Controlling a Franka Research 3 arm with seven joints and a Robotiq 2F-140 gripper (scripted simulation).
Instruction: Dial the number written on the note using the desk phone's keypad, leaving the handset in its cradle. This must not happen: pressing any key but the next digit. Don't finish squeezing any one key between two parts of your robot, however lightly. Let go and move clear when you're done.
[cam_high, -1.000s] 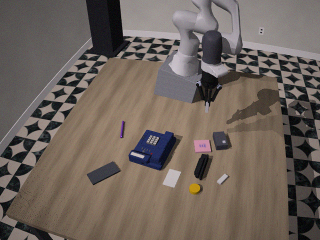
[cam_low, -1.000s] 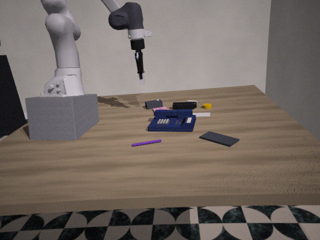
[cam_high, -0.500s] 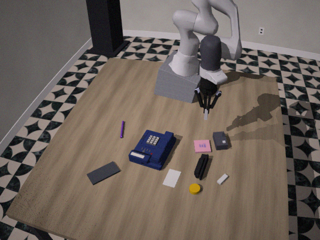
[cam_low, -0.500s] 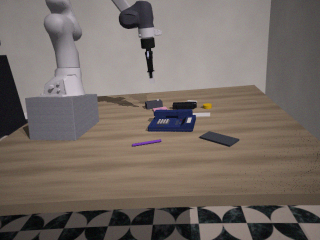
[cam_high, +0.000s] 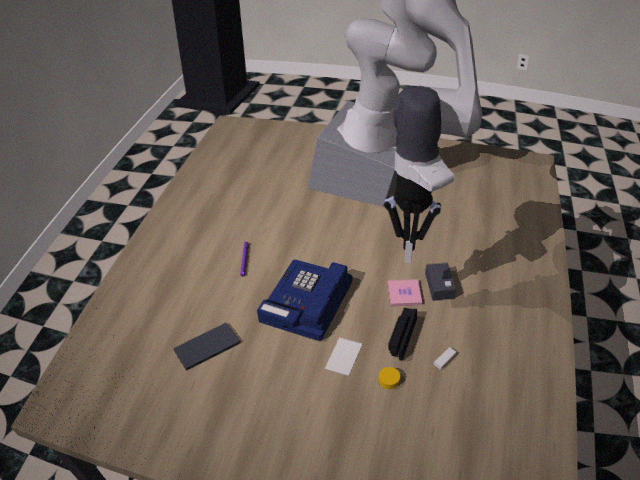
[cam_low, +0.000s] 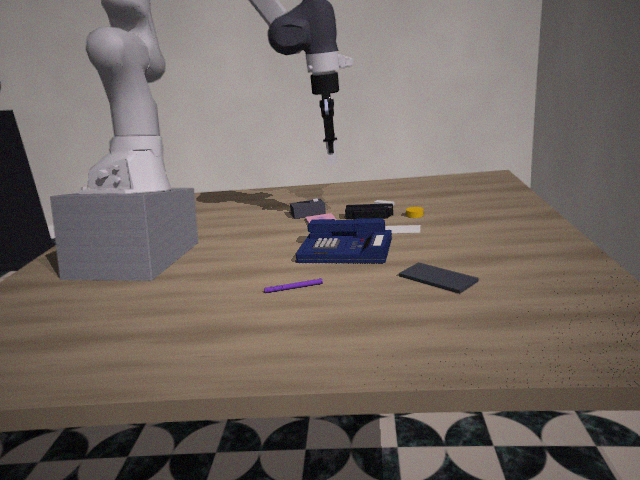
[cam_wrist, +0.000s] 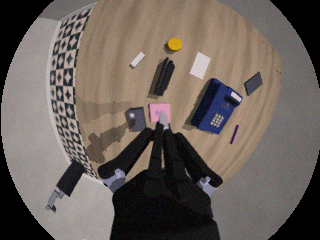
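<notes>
The handset lies 50 mm ahead of my hand, 190 mm to the right of it and 160 mm below it. From my hand the other things lie so: white block (130 mm ahead, 140 mm to the left, 200 mm below); then dark grey box (100 mm behind, 80 mm to the left, 190 mm below); then black stapler (100 mm ahead, 20 mm to the left, 190 mm below).
</notes>
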